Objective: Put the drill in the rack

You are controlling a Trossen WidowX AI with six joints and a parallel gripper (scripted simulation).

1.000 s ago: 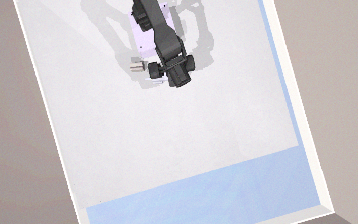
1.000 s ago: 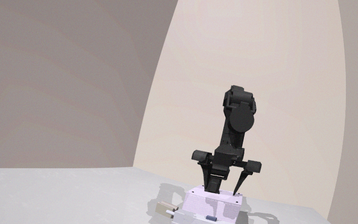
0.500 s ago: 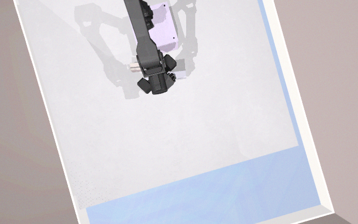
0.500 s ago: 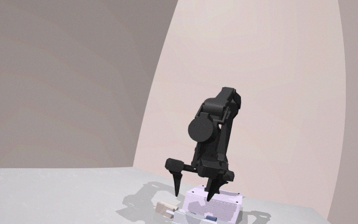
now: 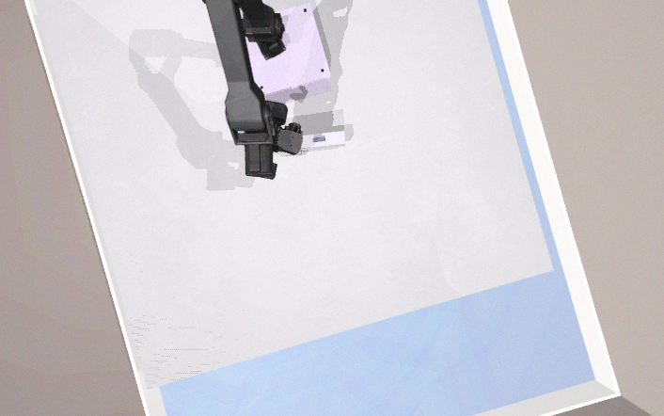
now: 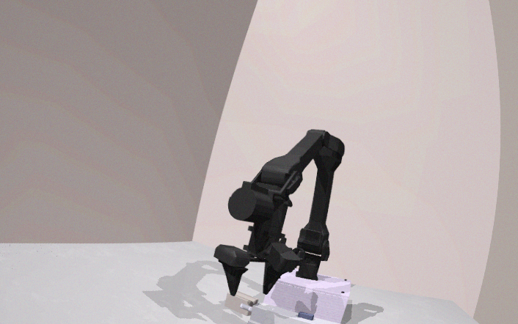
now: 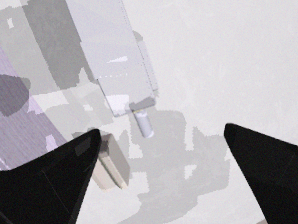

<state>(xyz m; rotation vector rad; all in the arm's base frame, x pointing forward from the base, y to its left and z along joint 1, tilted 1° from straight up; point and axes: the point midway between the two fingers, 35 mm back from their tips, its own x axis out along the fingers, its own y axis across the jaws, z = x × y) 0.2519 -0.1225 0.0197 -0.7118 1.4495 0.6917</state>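
Now: gripper tip 50 mm to the right of the drill and 40 mm above it. Round my gripper tip: key (30 mm ahead, 120 mm to the left, 40 mm below); then housing block (20 mm ahead, 100 mm to the left, 40 mm below); then rack (110 mm behind, 30 mm to the right, 70 mm below).
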